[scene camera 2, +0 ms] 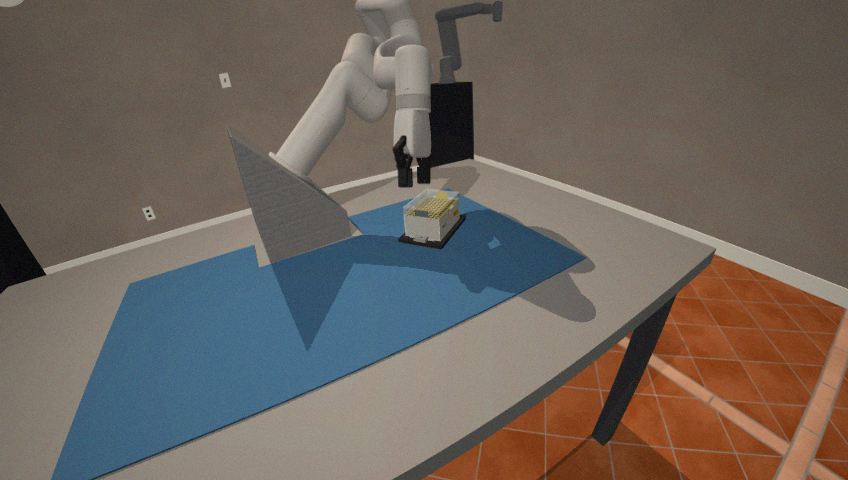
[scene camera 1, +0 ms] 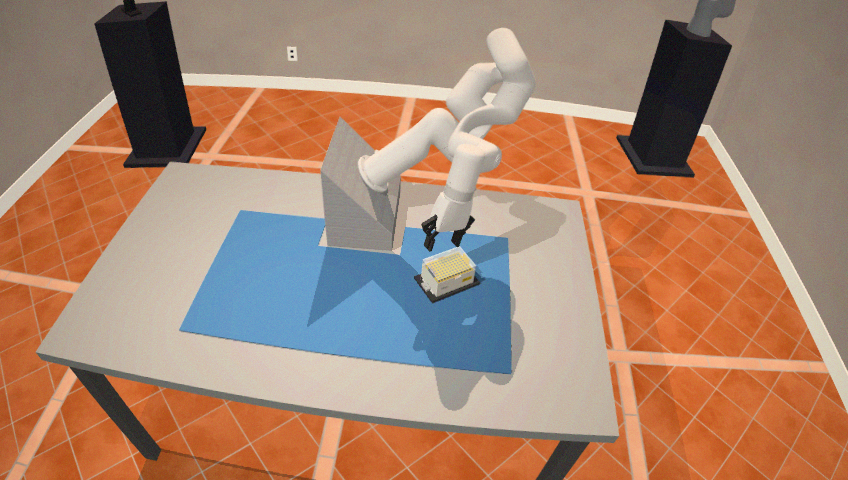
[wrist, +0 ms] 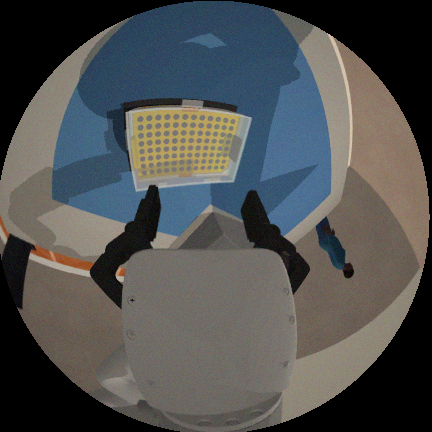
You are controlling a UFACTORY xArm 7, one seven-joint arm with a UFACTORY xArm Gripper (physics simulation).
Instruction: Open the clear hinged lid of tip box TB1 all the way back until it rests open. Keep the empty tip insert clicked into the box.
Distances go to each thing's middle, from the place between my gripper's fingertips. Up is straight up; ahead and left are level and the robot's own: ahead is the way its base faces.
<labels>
Now: the clear lid point(scene camera 1: 452, 263) 4 cm below my hand, 3 cm ahead of it and 2 cm to the left of it.
</labels>
